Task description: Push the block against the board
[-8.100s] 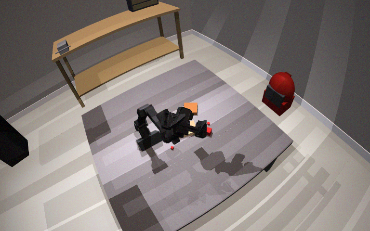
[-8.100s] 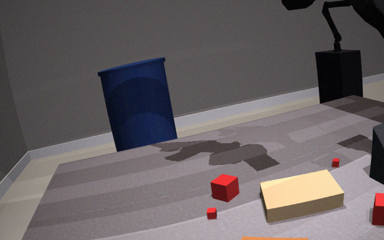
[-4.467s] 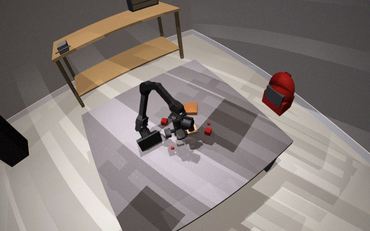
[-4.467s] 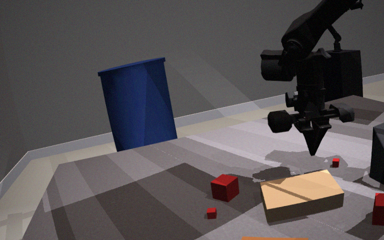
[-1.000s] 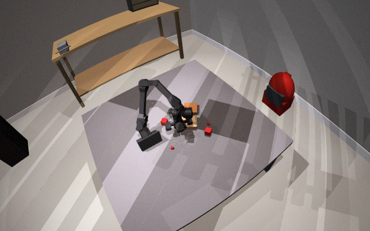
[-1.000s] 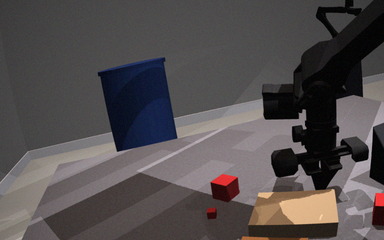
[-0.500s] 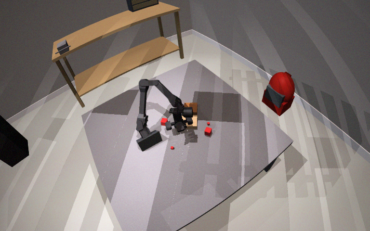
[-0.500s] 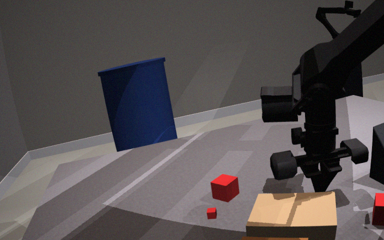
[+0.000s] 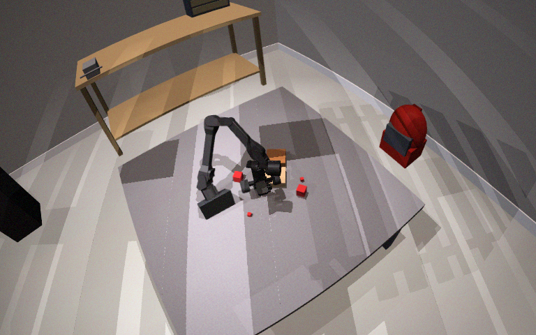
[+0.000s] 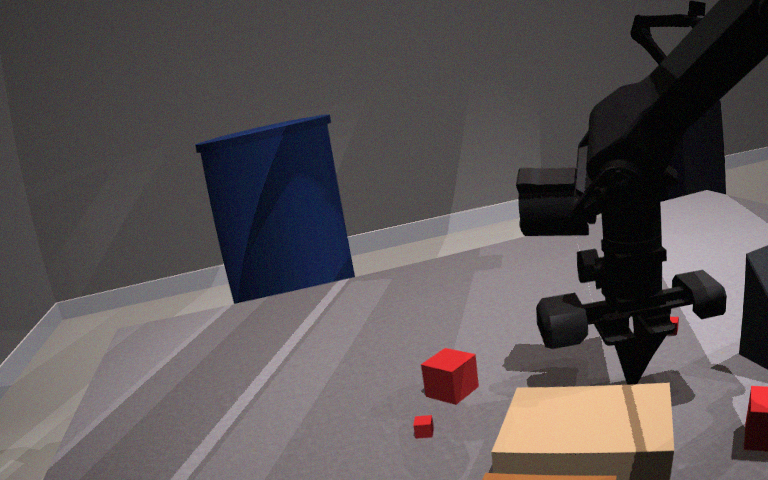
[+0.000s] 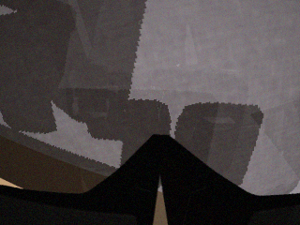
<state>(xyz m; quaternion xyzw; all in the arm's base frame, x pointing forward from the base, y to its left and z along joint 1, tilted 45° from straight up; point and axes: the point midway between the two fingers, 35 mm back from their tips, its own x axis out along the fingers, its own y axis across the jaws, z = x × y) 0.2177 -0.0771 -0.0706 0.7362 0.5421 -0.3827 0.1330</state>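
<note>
The tan board is 9 cm ahead of my gripper tip, 4 cm to the left of it and 1 cm above it. The rest, counted from my gripper tip: orange square block: 19 cm ahead, 12 cm to the left, 1 cm above.
</note>
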